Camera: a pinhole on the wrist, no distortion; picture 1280 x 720 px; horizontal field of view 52.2 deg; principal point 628.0 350.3 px. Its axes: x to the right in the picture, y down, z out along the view. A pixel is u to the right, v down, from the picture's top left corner.
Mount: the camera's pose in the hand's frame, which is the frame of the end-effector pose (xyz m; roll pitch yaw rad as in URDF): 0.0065 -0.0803 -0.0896 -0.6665 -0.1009 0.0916
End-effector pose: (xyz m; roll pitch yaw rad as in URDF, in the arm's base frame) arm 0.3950 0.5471 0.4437 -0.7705 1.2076 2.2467
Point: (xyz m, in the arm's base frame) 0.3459 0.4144 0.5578
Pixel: 85 626
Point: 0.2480 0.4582 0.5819
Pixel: 267 197
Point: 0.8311 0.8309 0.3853
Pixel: behind the camera
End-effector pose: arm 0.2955 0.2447 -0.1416 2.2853 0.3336 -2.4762
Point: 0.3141 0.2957 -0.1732
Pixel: 466 57
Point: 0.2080 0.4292 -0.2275
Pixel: 718 40
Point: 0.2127 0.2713 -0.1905
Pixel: 1203 217
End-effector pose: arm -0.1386 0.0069 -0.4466 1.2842 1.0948 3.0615
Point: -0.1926 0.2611 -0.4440
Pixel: outside the picture
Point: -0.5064 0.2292 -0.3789
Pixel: 1088 523
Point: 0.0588 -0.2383 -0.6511
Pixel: behind the camera
